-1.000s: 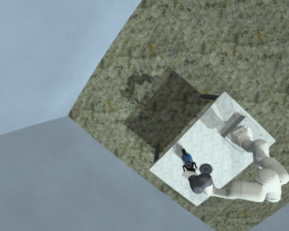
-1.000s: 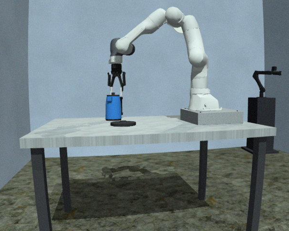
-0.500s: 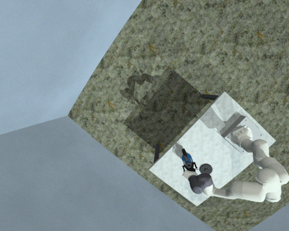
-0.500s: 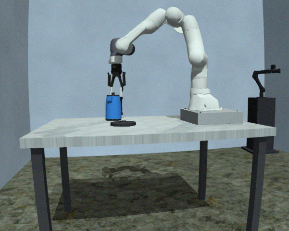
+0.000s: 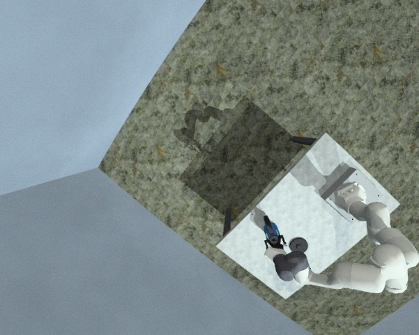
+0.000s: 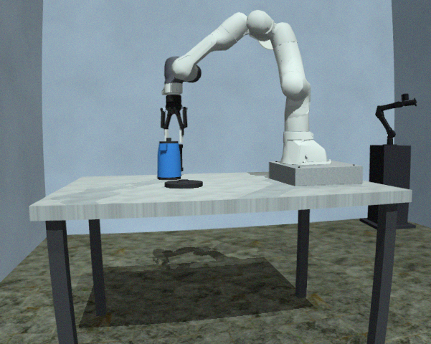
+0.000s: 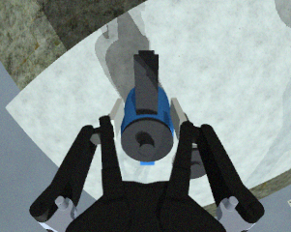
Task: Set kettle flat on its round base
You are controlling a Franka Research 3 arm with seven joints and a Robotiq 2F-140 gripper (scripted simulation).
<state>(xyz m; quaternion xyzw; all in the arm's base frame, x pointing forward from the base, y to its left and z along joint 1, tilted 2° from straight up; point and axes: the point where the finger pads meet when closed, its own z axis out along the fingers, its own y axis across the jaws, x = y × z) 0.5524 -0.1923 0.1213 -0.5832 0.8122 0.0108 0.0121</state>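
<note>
Now: the blue kettle 10 cm below my hand, 3 cm to the left of it and 1 cm ahead of it. Round my hand: black round base: 34 cm to the left, 19 cm below, 6 cm behind.
</note>
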